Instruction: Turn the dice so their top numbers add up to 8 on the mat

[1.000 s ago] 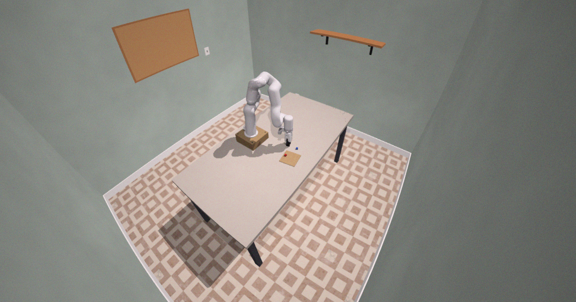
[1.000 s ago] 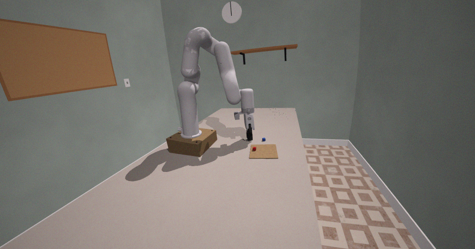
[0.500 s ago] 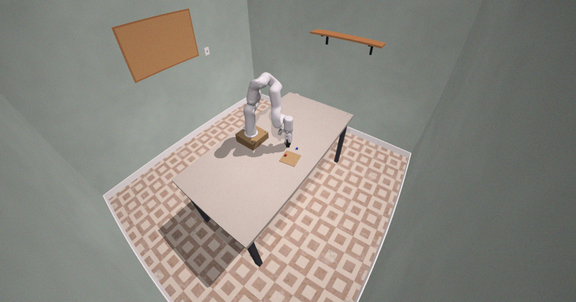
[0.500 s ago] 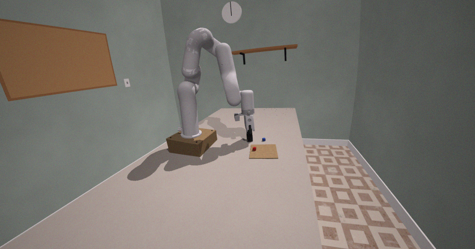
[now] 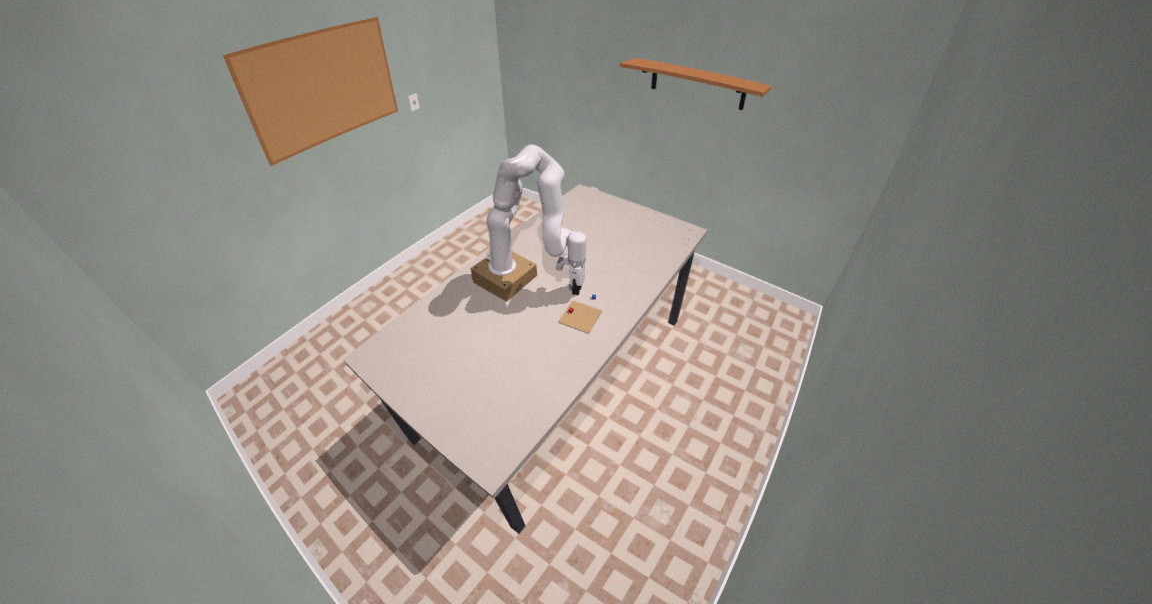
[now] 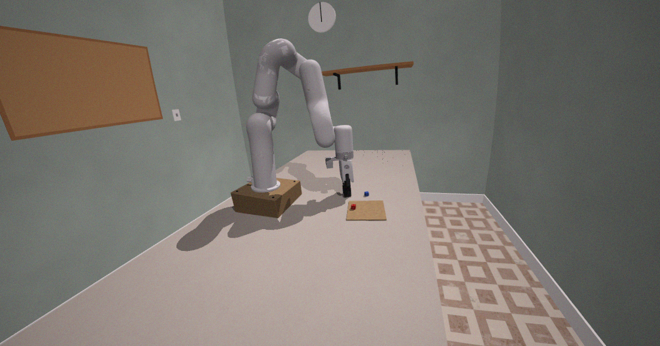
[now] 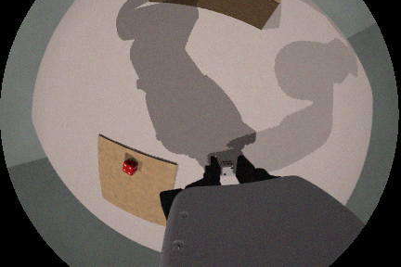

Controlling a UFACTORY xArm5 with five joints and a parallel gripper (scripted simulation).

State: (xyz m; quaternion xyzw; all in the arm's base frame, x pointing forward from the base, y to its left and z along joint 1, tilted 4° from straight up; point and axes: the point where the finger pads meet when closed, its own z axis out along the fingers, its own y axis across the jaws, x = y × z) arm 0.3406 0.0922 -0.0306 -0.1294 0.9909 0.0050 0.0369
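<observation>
Now: hand 10 mm above the white die. The rest, counted from my hand: blue die (90 mm ahead, 10 mm below); then tan mat (130 mm to the right, 90 mm ahead, 20 mm below); then red die (120 mm to the right, 40 mm ahead, 10 mm below).
</observation>
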